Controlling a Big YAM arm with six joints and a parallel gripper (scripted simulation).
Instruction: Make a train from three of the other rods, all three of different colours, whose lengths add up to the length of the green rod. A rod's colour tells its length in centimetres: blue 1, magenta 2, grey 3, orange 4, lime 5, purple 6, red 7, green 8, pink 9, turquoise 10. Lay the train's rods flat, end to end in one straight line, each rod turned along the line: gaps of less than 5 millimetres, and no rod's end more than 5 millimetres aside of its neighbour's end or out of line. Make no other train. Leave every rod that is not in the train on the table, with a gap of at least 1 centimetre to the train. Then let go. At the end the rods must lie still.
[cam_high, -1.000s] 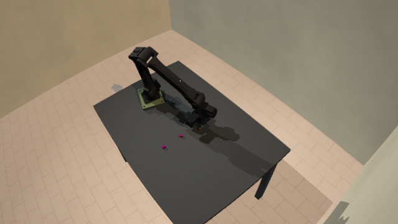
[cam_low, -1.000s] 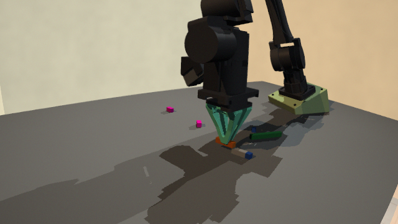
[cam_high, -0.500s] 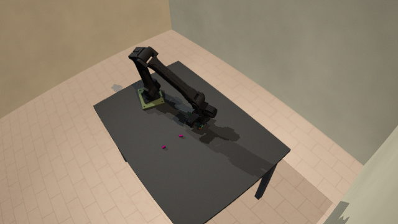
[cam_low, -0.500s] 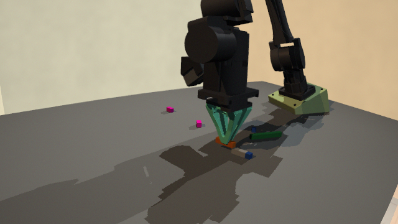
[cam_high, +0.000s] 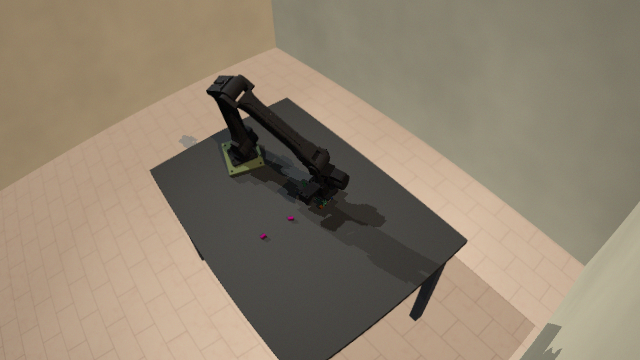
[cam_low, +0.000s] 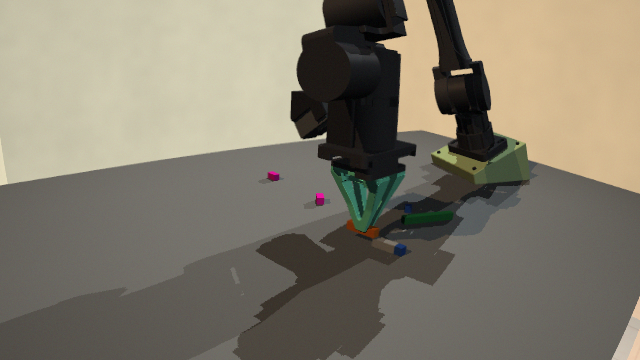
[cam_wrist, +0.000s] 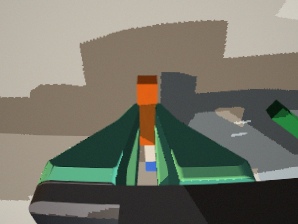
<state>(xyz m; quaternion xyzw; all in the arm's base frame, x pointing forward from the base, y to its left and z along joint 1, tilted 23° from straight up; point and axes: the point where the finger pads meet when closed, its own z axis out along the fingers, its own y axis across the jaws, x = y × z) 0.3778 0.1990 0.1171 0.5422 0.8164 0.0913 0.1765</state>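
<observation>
Now: the grey rod 1 cm behind my hand, 3 cm to the left of it and 2 cm below it. From my hand the other things lie so: magenta rod (1 cm behind, 14 cm to the right, 2 cm below); then orange rod (1 cm below); then green rod (12 cm behind, 2 cm to the right, 2 cm below).
</observation>
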